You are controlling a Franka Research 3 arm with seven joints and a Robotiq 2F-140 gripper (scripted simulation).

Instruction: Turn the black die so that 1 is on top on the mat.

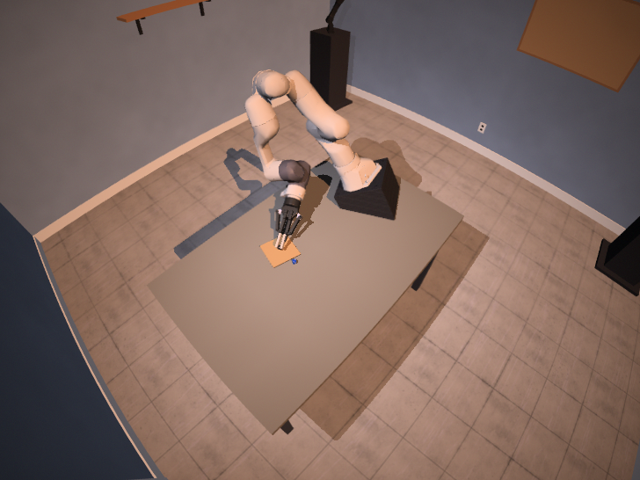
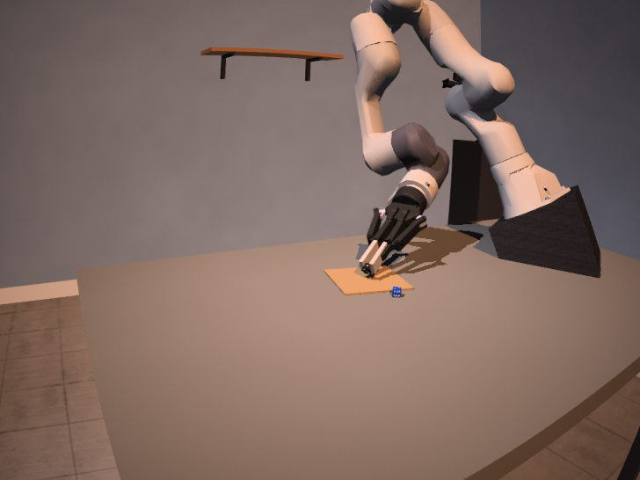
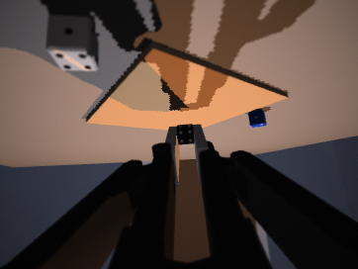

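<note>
The orange mat lies 40 mm below my hand, 20 mm ahead of it and 10 mm to the left of it. Round my hand: black die 20 mm below, 20 mm ahead, 10 mm to the left; then blue die 100 mm to the left, 40 mm below, 20 mm ahead; then white die 80 mm to the right, 60 mm behind, 40 mm below.
</note>
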